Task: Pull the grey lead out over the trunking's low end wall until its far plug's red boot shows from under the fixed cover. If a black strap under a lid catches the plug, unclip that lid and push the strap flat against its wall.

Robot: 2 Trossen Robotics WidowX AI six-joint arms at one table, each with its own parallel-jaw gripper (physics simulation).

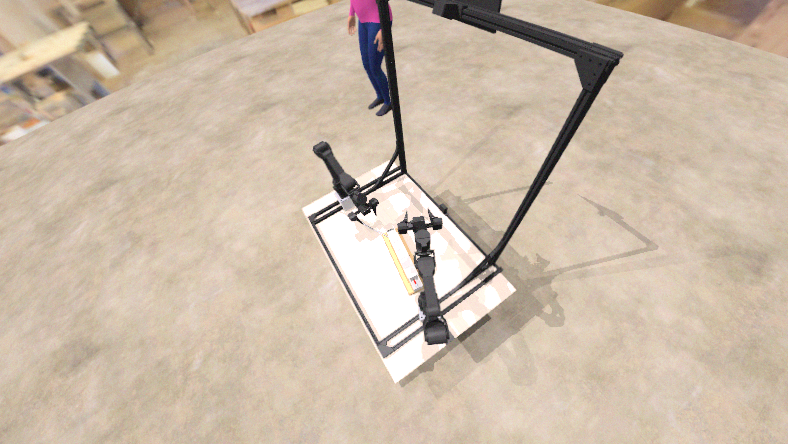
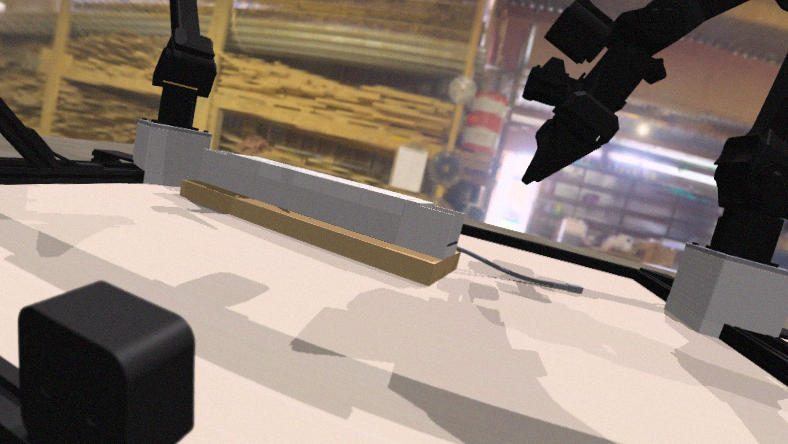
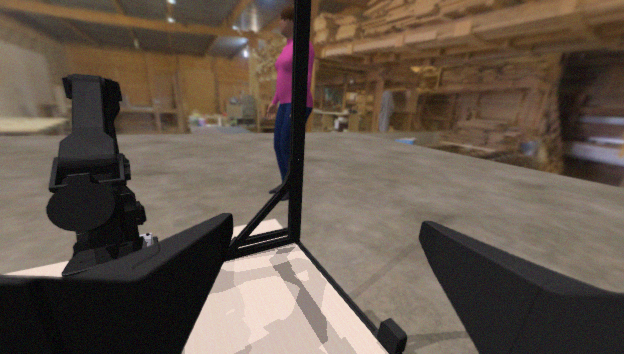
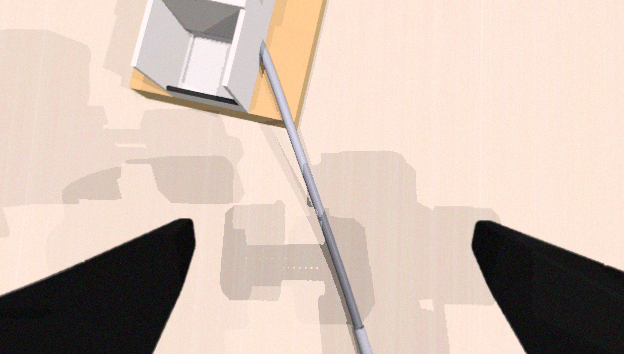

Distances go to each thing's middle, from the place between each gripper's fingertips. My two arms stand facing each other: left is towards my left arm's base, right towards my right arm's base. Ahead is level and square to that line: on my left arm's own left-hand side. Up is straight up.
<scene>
Now: the grey trunking (image 2: 421, 245) 370 mm below my left hand, 110 mm ahead of it and 10 mm to the right of it. Also, from my left hand: grey lead (image 4: 273, 78) (400 mm below, 150 mm ahead, 120 mm to the right).
Right now my right hand is 150 mm to the right of the grey lead and 110 mm above it. Round my right hand: grey trunking 270 mm to the left, 90 mm below, 40 mm behind.
</scene>
